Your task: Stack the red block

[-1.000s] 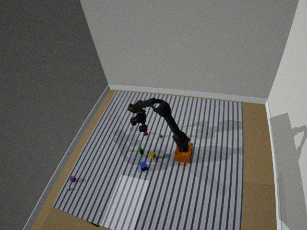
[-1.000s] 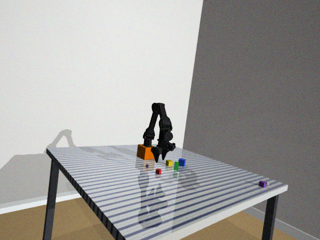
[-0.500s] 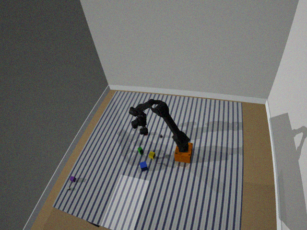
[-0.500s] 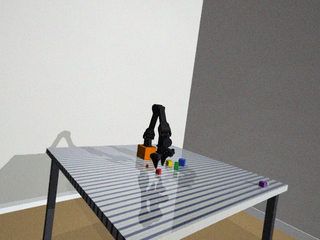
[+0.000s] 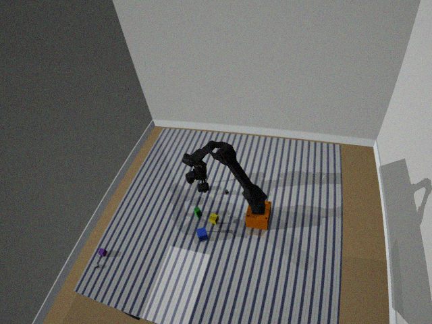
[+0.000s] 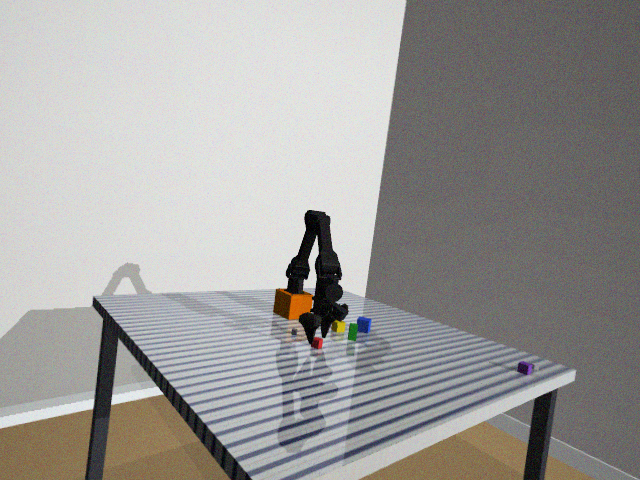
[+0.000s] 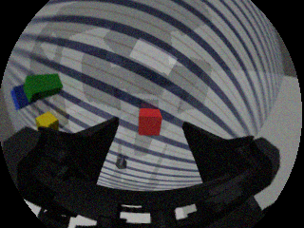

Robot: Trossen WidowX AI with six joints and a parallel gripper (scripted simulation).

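My gripper tip is now 1 cm above the red block. From my gripper tip the other things lie so: blue block 31 cm to the left, 6 cm behind; small grey block 14 cm behind, 2 cm to the left, 1 cm below; yellow block 21 cm to the left, 10 cm behind.
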